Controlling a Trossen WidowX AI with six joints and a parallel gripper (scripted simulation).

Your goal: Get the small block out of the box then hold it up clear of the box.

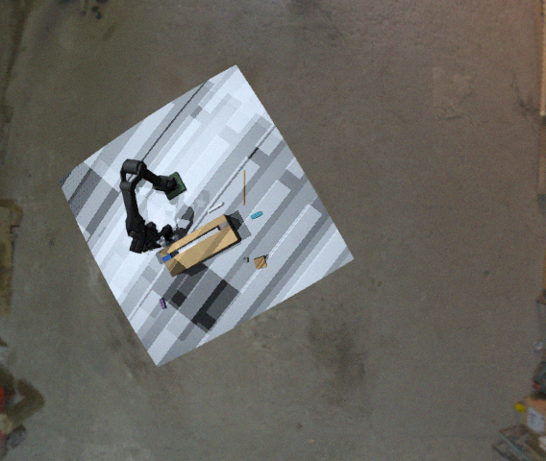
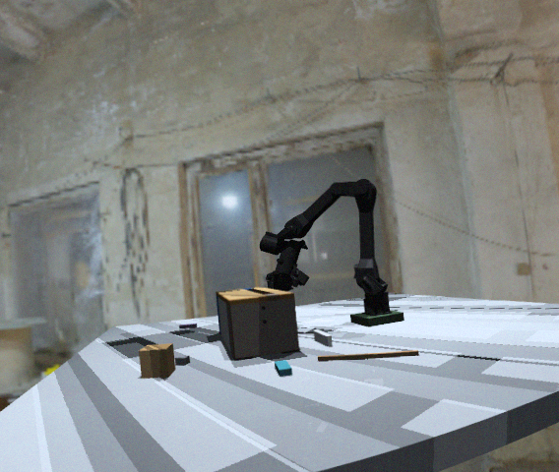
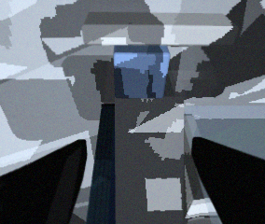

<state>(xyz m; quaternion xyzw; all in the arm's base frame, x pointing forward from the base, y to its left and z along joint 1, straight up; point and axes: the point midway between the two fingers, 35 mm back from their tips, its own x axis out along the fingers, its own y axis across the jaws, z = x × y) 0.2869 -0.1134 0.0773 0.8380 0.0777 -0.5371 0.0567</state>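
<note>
Now: gripper tip 5 cm above the light blue block and 2 cm past it. Round my gripper tip: purple block (31 cm ahead, 17 cm to the right, 6 cm below); then box (17 cm to the left, 3 cm ahead, 1 cm below); then teal block (50 cm to the left, 6 cm below, 1 cm ahead).
</note>
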